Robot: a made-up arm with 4 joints.
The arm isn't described. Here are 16 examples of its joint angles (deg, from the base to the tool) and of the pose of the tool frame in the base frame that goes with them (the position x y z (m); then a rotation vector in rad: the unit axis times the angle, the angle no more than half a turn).
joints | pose
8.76 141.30 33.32 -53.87 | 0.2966 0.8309 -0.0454 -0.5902 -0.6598 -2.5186
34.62 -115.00 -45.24 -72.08 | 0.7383 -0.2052 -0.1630 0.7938 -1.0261 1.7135
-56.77 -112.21 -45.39 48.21 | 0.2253 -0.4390 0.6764 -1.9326 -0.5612 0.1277
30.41 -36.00 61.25 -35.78 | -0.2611 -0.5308 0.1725 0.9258 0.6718 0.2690
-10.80 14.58 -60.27 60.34 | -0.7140 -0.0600 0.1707 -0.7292 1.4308 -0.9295
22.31 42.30 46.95 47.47 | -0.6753 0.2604 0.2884 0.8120 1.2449 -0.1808
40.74 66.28 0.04 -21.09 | -0.5082 0.4933 0.5266 -0.6063 0.7507 -1.0016
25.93 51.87 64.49 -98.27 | -0.5677 0.3974 0.2359 -0.0130 -1.0604 -1.4819
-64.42 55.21 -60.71 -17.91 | -0.4028 0.5559 -0.3928 -0.3388 -0.0870 -1.4408
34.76 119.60 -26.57 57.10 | 0.0045 0.9277 0.2136 0.5359 1.7724 -2.2028
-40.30 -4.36 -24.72 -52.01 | -0.4969 -0.3217 -0.2660 -0.5903 -1.1395 -0.2476
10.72 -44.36 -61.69 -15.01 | -0.0648 -0.6404 0.3353 -1.2107 -0.2091 0.6772
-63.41 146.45 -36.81 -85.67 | 0.1430 0.7958 0.5132 -0.2167 0.1807 -2.4537
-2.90 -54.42 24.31 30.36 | 0.0073 -0.6703 0.0470 -0.3029 0.9207 1.1156
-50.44 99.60 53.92 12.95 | 0.0698 0.8661 -0.0485 1.5412 -0.8621 -0.9077
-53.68 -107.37 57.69 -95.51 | 0.4005 -0.4530 0.3529 0.8060 -0.8617 1.2747
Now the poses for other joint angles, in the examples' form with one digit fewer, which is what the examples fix.
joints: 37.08 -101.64 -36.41 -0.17
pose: 0.657 -0.388 -0.140 -0.454 0.036 1.800
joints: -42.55 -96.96 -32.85 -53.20
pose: 0.341 -0.529 0.491 -0.773 -1.566 1.445
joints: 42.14 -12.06 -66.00 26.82
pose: -0.168 -0.417 0.646 -1.554 1.217 0.264
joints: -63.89 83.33 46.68 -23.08
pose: 0.030 0.802 -0.218 1.372 -1.274 -1.194
